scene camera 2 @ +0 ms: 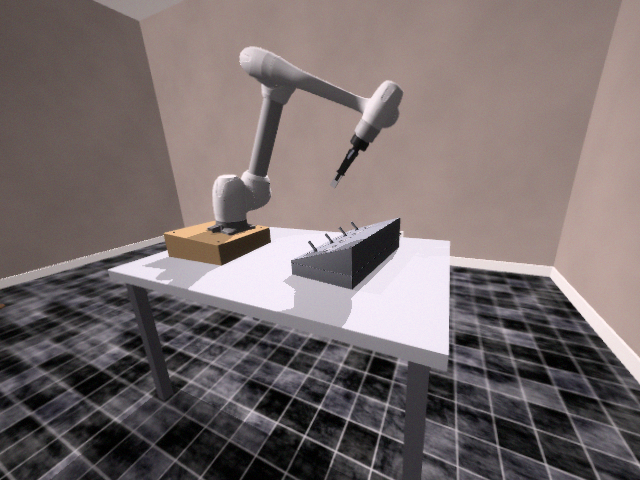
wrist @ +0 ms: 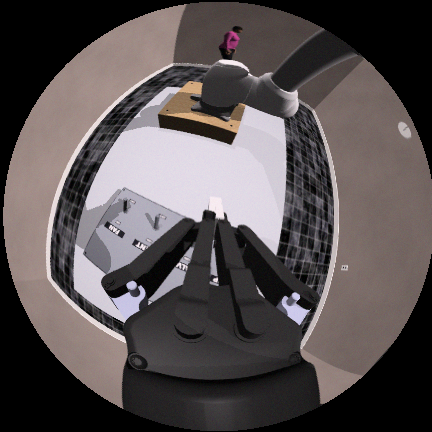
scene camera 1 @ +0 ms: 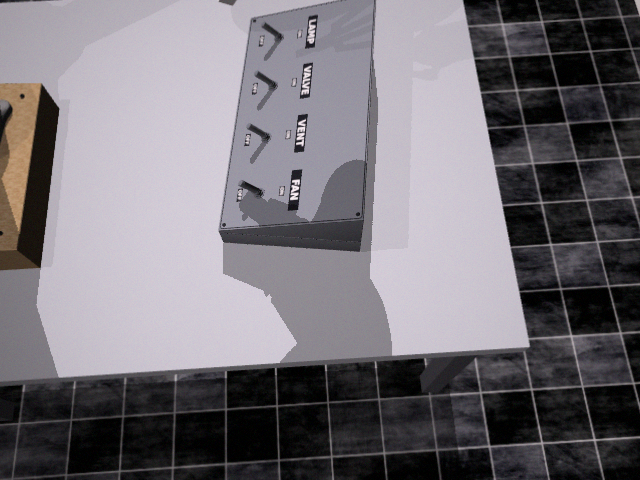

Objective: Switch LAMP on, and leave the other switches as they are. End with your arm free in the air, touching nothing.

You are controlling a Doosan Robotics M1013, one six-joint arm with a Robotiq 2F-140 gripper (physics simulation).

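Seen in the pictures: gripper, fingertip midpoint: [scene camera 2: 332, 186] [wrist: 213, 205] [scene camera 1: 224, 0]; arm's base, origin of the base link: [scene camera 2: 232, 228] [wrist: 215, 105].
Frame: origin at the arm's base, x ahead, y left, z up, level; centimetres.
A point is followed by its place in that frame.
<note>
The grey sloped switch panel [scene camera 1: 336, 103] @[y 7.1, x 72.2, z 2.8 cm] [scene camera 2: 376, 254] @[y 2.9, x 78.2, z -4.2 cm] [wrist: 102, 242] @[y -11.6, x 70.1, z 2.5 cm] carries a row of levers. In scene camera 1, the LAMP lever [scene camera 1: 272, 31] @[y 26.0, x 59.1, z 0.5 cm] leans to its OFF side, at the panel's far end. The VALVE lever [scene camera 1: 266, 79] @[y 14.1, x 58.5, z 0.7 cm], VENT lever [scene camera 1: 258, 131] @[y 2.1, x 57.6, z 0.9 cm] [wrist: 157, 222] @[y 3.0, x 57.5, z 0.7 cm] and FAN lever [scene camera 1: 251, 187] @[y -9.7, x 56.9, z 0.9 cm] [wrist: 126, 205] @[y -9.0, x 56.7, z 0.7 cm] also lean to their OFF sides. My gripper [scene camera 2: 334, 183] @[y 14.7, x 53.4, z 20.9 cm] [wrist: 213, 205] @[y 14.7, x 53.4, z 20.9 cm] is shut and empty, in the air well above the panel, touching nothing. It does not show in scene camera 1. In the wrist view, its fingers and body hide the panel's LAMP end.
The panel stands on the white table [scene camera 1: 144, 206] @[y -8.5, x 34.2, z -10.1 cm] [scene camera 2: 403, 310] @[y -22.6, x 94.8, z -10.1 cm] [wrist: 165, 155] @[y -9.3, x 30.8, z -10.1 cm]. The arm's base is on a wooden block [scene camera 1: 28, 155] @[y -2.4, x 14.1, z -1.0 cm] [scene camera 2: 193, 248] @[y -22.9, x -0.2, z -3.7 cm] [wrist: 197, 127] @[y -2.1, x 14.5, z -5.2 cm] beyond the levers' OFF side. A person in pink [wrist: 230, 41] shows far behind the base in the wrist view.
</note>
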